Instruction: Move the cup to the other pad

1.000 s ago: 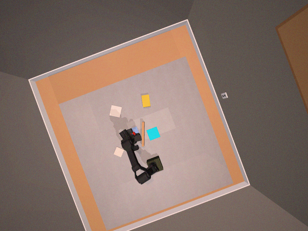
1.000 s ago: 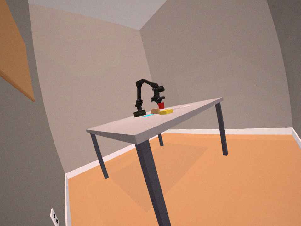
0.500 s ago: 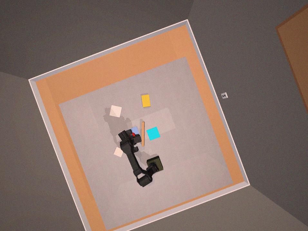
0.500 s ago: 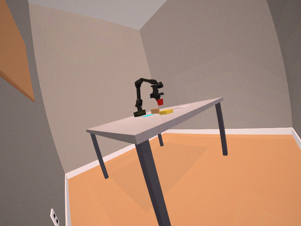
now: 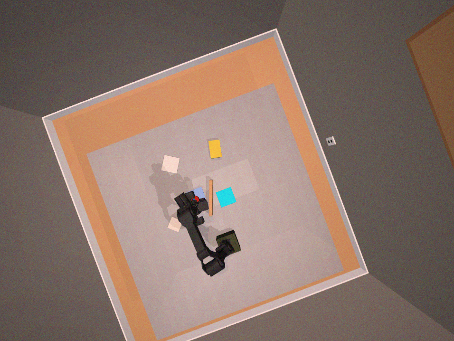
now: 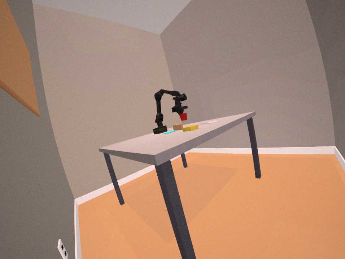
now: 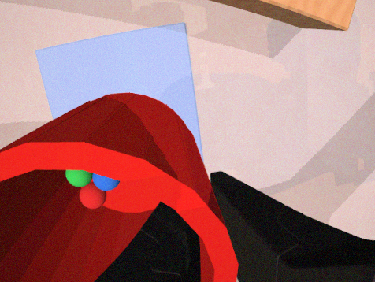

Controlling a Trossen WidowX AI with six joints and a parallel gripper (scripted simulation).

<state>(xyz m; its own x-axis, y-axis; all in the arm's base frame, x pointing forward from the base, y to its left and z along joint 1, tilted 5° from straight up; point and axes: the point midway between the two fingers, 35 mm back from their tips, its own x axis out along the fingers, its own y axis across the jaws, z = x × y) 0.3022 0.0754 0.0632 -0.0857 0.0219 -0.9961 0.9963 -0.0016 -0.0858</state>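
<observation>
Right now the cyan pad is 18 cm to the right of my gripper tip, 13 cm below it and 3 cm behind it. The rest, counted from my gripper tip: pale blue pad (13 cm below, 4 cm ahead); red cup (3 cm ahead).
</observation>
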